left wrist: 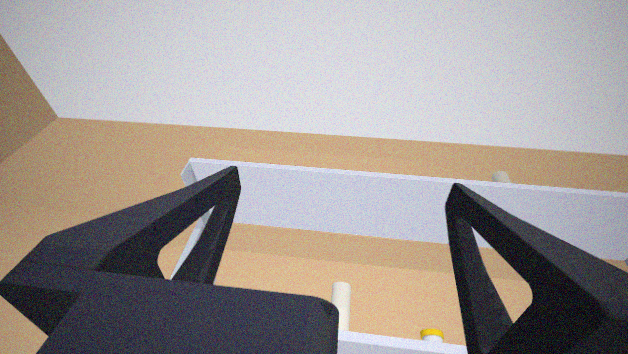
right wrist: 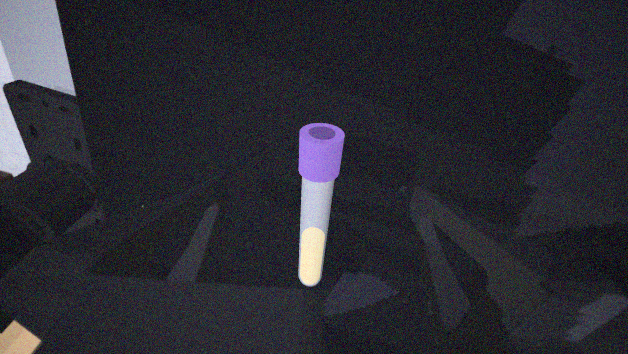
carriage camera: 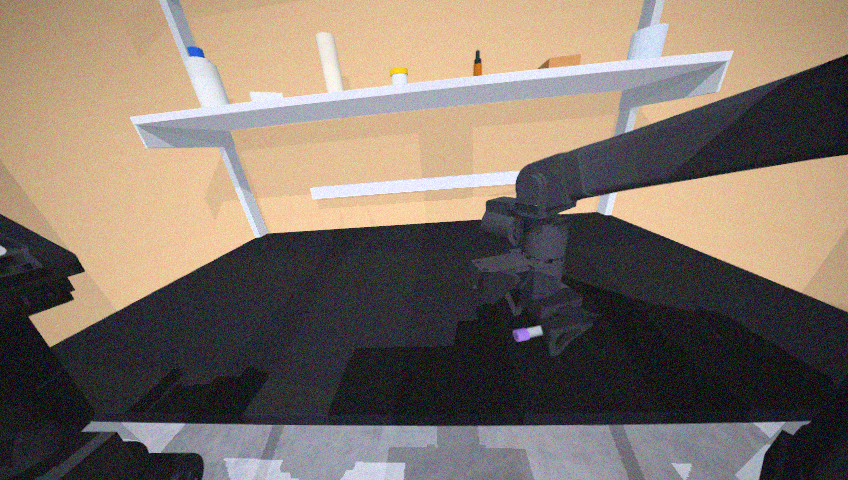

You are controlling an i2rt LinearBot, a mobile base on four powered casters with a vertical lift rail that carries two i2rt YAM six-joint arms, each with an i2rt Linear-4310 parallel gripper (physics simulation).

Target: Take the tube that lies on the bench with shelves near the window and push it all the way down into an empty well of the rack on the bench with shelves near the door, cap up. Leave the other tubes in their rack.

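Frame: origin at the left arm's base, x ahead, y left, z up, level; centimetres.
Seen in the pictures: left gripper, fingertip midpoint: (left wrist: 341,185); right gripper, fingertip midpoint: (right wrist: 319,190) (carriage camera: 533,332); right arm's base at its link origin: (right wrist: 77,177).
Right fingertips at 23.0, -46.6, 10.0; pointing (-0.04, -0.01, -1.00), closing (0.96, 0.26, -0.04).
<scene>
Offsets run from my right fingertips to a thing's top centre, as dx, dy, dz. "spot": to the spot under its first point. Level surfaces: height alone.
The tube {+0.4, -2.1, +1.4} (carriage camera: 527,333) (right wrist: 316,210), with a purple cap and pale yellow contents, lies on the dark bench {dz -0.6} (carriage camera: 357,285) (right wrist: 225,70). In the right wrist view its cap points to the top of the picture. My right gripper (carriage camera: 535,328) (right wrist: 319,190) points down at the tube, open, with one finger to each side of it in the right wrist view; whether the fingertips are level with it is hard to tell in shadow. My left gripper (left wrist: 341,185) is open and empty, facing the wall and shelves. No rack shows in these views.
A shelf {dz +43.2} (carriage camera: 416,104) above the bench's back holds a blue-capped bottle {spot: +45.0, +80.8, +54.3} (carriage camera: 206,80), a white cylinder {spot: +49.1, +44.2, +55.9} (carriage camera: 330,62), a yellow-capped jar {spot: +43.2, +23.6, +49.1} (carriage camera: 399,76), a dropper bottle {spot: +47.5, +1.8, +50.9} (carriage camera: 477,64) and a brown box {spot: +41.5, -19.1, +48.0} (carriage camera: 564,61). The bench's front edge (carriage camera: 416,419) runs along the bottom.
</scene>
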